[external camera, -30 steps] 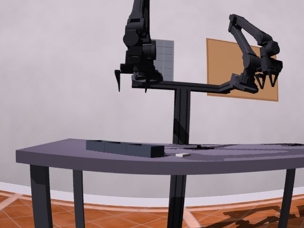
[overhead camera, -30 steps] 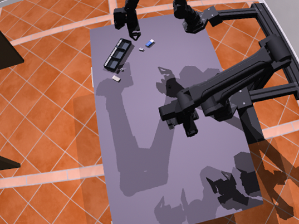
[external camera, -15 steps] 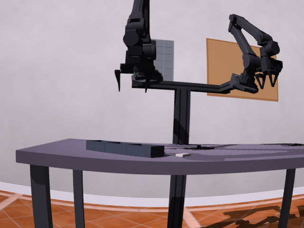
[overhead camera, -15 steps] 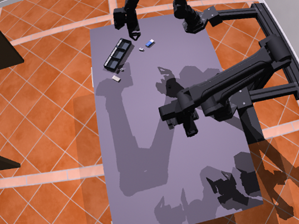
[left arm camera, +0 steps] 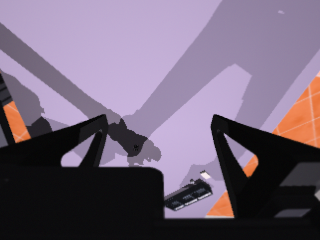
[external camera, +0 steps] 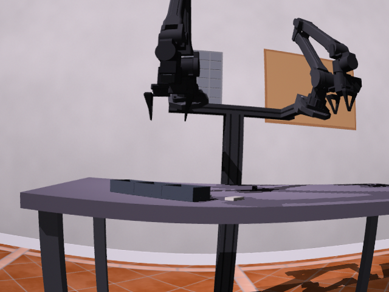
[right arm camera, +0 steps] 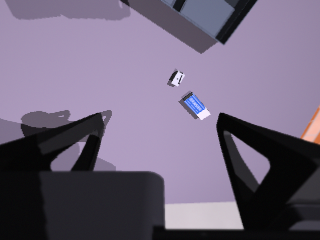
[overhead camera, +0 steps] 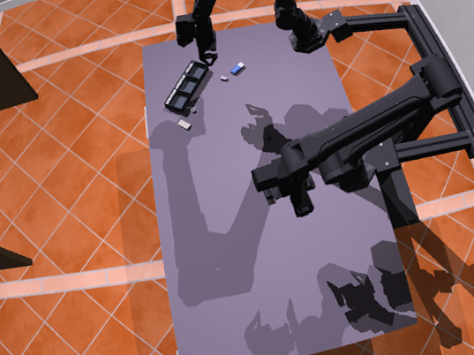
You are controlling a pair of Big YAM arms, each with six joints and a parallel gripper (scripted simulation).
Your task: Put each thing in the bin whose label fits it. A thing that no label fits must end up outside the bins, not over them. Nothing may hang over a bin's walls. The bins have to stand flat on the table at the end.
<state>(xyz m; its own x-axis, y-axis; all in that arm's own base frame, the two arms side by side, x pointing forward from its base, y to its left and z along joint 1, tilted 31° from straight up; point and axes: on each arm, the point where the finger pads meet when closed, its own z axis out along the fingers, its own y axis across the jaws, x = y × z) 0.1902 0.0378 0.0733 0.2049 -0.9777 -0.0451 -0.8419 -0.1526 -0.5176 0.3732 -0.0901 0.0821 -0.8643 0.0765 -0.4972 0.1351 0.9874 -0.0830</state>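
My right gripper is now 15 cm short of the white card, 17 cm to the right of it and 21 cm above it. From my right hand the other things lie so: bin row: 12 cm ahead, 2 cm to the right, 19 cm below.
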